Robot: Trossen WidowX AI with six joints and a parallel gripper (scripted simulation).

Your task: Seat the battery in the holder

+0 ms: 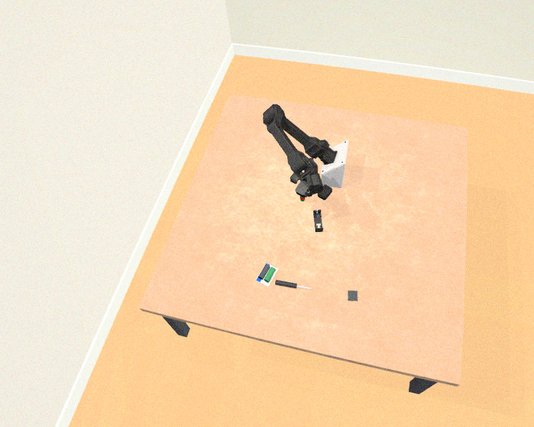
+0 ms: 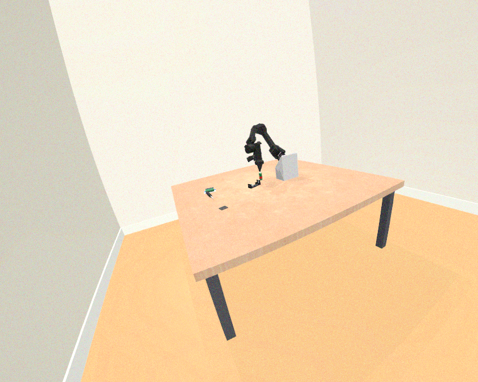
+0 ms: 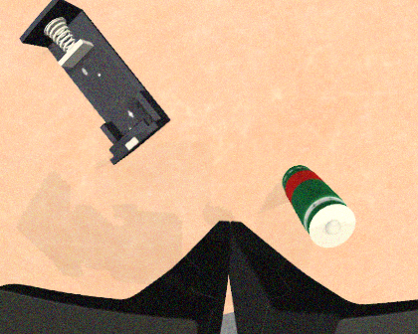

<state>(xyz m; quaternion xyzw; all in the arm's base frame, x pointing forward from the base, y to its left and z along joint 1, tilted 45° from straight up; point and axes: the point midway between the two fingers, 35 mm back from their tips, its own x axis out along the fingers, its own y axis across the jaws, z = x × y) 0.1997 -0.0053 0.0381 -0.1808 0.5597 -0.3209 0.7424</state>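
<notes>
Right now my gripper tip is 50 mm above the battery, 40 mm to the left of it and 20 mm past it. Round my gripper tip: screwdriver: 400 mm ahead, 70 mm to the left, 70 mm below; then white card: 390 mm ahead, 70 mm below, 60 mm to the right.
</notes>
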